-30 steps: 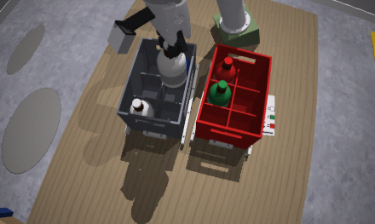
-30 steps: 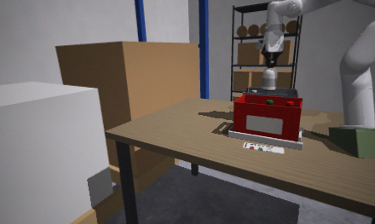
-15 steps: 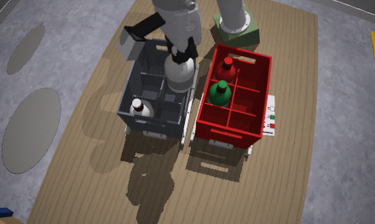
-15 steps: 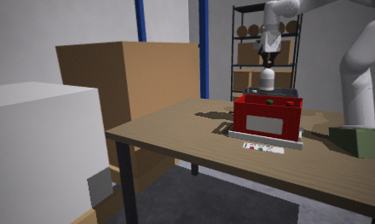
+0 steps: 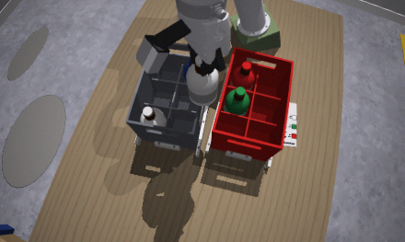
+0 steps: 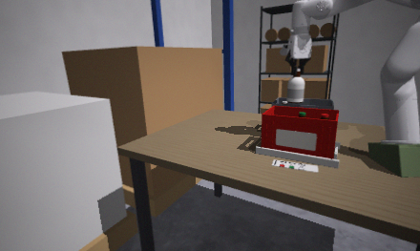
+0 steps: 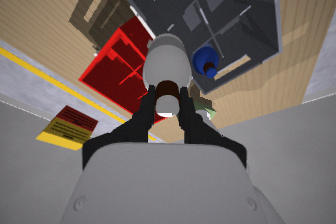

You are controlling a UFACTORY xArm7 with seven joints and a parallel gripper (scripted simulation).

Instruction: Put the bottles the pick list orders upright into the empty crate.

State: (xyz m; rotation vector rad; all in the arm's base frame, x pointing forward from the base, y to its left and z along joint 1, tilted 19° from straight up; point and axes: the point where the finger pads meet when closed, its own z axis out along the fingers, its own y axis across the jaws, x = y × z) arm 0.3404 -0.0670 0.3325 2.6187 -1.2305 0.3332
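My gripper is now 30 mm past the green bottle, 100 mm to the right of it and 250 mm above it. Also, from my hand: red crate: 20 mm behind, 150 mm to the left, 250 mm below; then blue-label bottle: 120 mm behind, 40 mm to the right, 250 mm below; then grey crate: 40 mm behind, 90 mm to the right, 250 mm below.
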